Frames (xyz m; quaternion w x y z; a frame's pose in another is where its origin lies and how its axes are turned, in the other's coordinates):
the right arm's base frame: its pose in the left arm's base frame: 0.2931 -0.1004 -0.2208 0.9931 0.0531 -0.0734 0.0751
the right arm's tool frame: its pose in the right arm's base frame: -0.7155 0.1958 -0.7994 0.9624 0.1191 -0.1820 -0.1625
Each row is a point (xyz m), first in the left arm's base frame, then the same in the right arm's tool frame.
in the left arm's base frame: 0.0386 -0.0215 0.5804
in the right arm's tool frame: 1.0331 0.6248 1.2273
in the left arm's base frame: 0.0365 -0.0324 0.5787
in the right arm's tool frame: 1.0334 0.6141 1.2305
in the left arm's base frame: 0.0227 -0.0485 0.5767
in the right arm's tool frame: 1.0247 0.5975 1.2408
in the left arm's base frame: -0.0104 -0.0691 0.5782
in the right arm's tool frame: 1.0018 0.5768 1.2646
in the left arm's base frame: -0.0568 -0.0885 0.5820
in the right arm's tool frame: 0.9679 0.5571 1.2962
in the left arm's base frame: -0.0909 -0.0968 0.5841
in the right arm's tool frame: 0.9411 0.5477 1.3170
